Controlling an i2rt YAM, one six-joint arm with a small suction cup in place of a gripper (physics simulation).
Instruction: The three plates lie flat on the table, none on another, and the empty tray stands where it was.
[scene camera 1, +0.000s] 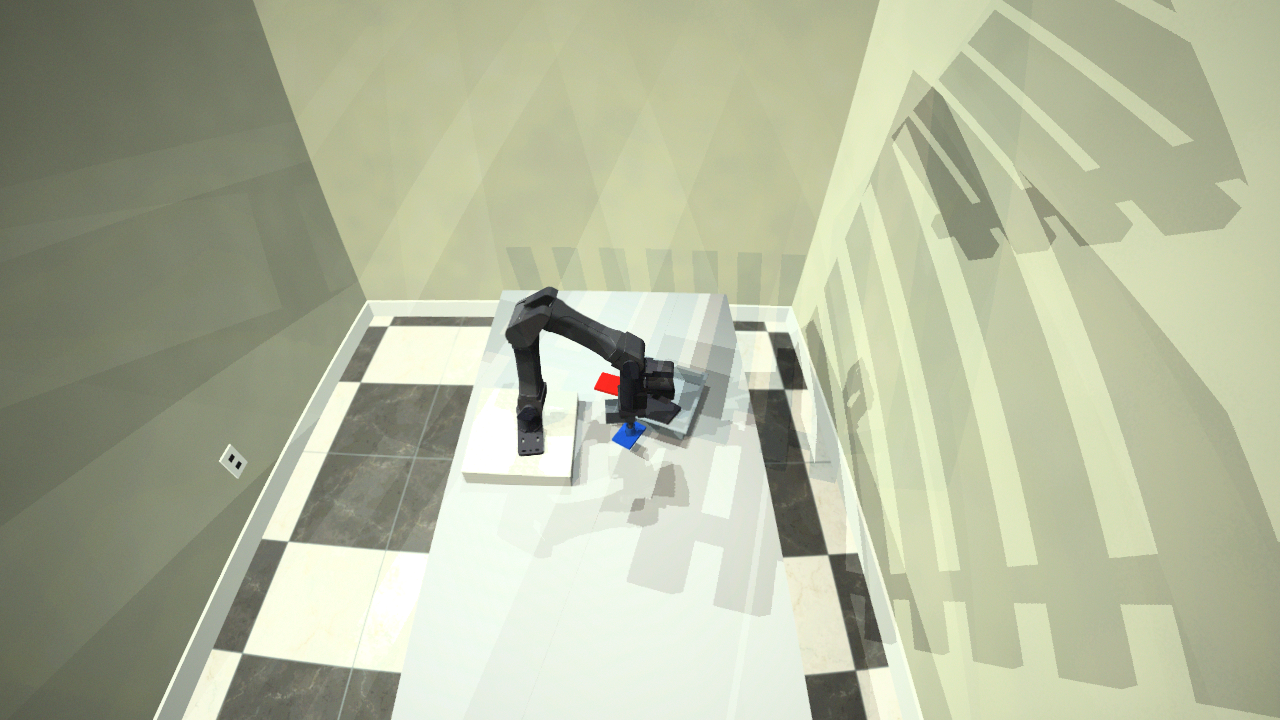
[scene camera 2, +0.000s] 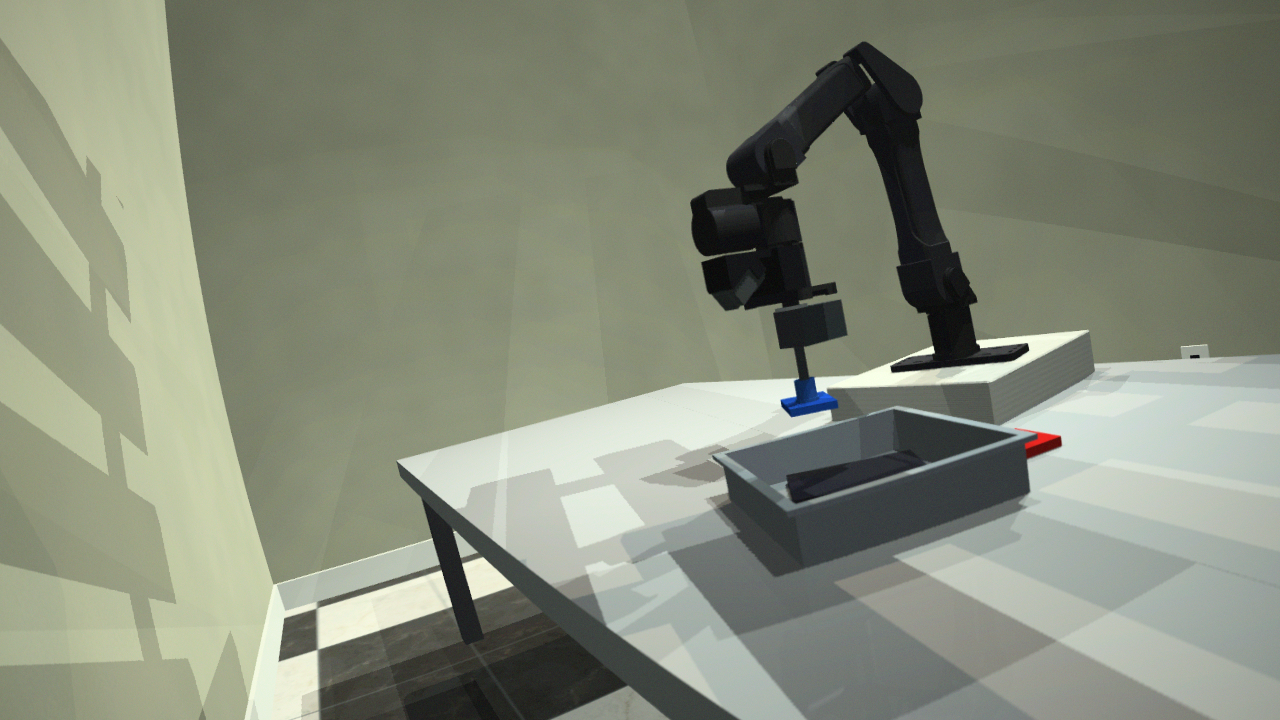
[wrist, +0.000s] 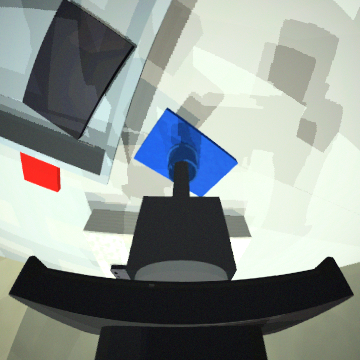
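Seen in the pictures: end effector, tool point: (scene camera 1: 630, 433) (scene camera 2: 809, 408) (wrist: 180, 151); arm's base, origin of the base link: (scene camera 1: 530, 425) (scene camera 2: 958, 361).
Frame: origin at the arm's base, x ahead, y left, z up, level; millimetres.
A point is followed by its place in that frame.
Note:
My suction cup (scene camera 1: 631, 428) {y -67, x 272, z 4 mm} (scene camera 2: 805, 390) (wrist: 182, 164) {y -67, x 272, z 4 mm} points down and holds a blue plate (scene camera 1: 623, 439) {y -92, x 249, z 15 mm} (scene camera 2: 794, 410) {y -55, x 313, z 13 mm} (wrist: 212, 157) {y -97, x 268, z 15 mm} by its top. The blue plate hangs roughly level above the table, beside the tray and clear of its wall. The grey tray (scene camera 2: 913, 512) {y 175, x 455, z -40 mm} (wrist: 90, 158) {y 54, x 257, z -32 mm} stands upright on the table; the arm covers part of it in scene camera 1. A black plate (scene camera 1: 664, 411) {y 31, x 391, z -43 mm} (scene camera 2: 845, 477) {y 51, x 375, z -43 mm} (wrist: 77, 72) {y 41, x 362, z -43 mm} is inside the tray. A red plate (scene camera 1: 606, 383) {y 168, x 234, z -46 mm} (scene camera 2: 1045, 442) {y 208, x 246, z -47 mm} (wrist: 41, 172) {y 167, x 237, z -46 mm} lies flat on the table outside the tray, partly hidden in each view.
The arm's white base block (scene camera 1: 517, 477) {y -154, x -40, z -16 mm} (scene camera 2: 1042, 380) {y 130, x 20, z -32 mm} stands on the white table (scene camera 1: 590, 626) {y -541, x 107, z -57 mm} (scene camera 2: 519, 470) {y -603, x 418, z -56 mm}, left of the tray in scene camera 1. The blue plate hangs between this block and the tray's near side there. The table's edge runs beyond the tray on the right.

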